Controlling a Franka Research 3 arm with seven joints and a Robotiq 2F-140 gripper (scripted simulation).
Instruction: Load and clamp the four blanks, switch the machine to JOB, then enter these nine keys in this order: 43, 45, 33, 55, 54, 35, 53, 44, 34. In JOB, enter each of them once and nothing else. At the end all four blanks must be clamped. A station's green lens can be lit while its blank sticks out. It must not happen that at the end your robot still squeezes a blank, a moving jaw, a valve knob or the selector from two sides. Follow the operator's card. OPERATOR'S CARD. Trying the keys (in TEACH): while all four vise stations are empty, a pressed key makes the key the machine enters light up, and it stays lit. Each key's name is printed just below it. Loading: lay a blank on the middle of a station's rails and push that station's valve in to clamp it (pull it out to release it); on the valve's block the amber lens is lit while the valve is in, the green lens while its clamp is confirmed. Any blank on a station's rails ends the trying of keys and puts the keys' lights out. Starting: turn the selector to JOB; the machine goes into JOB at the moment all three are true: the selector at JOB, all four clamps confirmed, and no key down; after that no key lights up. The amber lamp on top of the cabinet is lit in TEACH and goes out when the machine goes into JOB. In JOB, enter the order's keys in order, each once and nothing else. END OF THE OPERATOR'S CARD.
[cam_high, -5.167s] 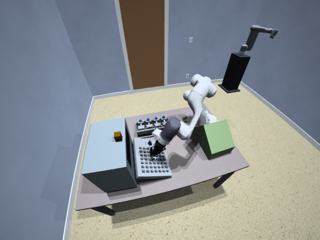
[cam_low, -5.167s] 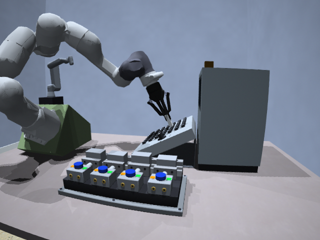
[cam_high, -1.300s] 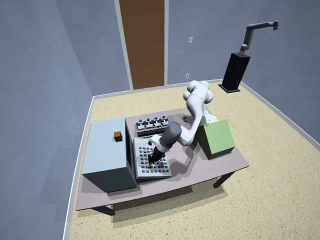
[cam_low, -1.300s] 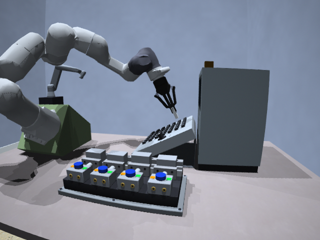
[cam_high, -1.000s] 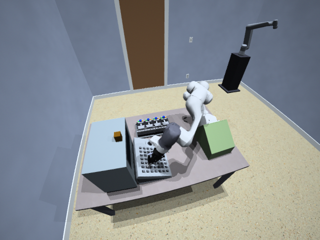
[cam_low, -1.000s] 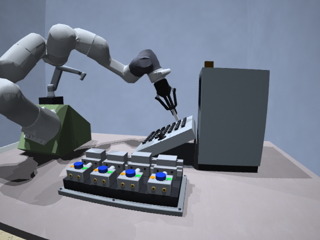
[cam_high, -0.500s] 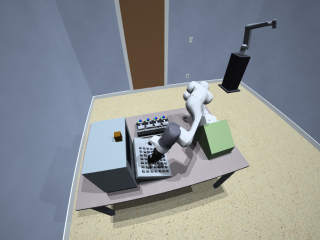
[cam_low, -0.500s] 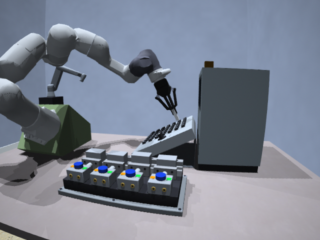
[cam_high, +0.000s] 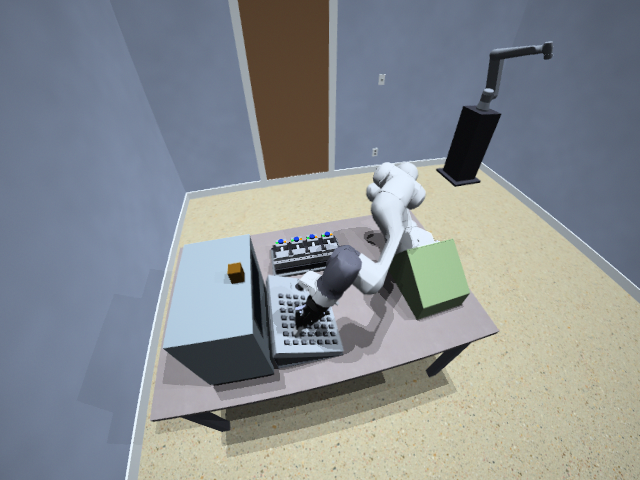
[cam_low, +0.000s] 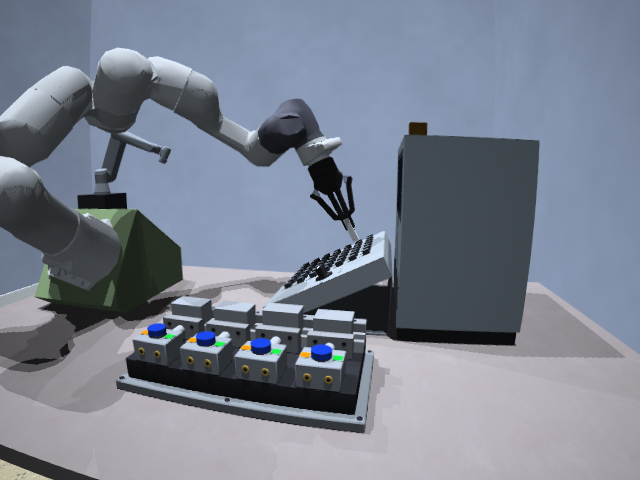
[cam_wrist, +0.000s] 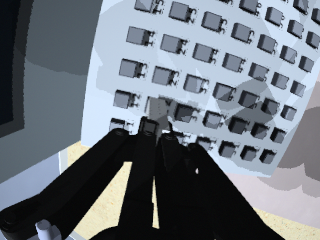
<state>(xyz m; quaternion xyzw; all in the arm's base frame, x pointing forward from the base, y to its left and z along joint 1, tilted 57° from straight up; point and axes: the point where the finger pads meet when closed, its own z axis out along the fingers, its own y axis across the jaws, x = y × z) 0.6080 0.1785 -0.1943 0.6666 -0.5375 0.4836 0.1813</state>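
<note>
Right now my hand is 100 mm to the left of the key, 80 mm past it and 80 mm above it. The rest, counted from my hand: keypad (120 mm to the right, 110 mm below, 20 mm behind); then selector knob (230 mm to the right, 60 mm below, 50 mm behind).
</note>
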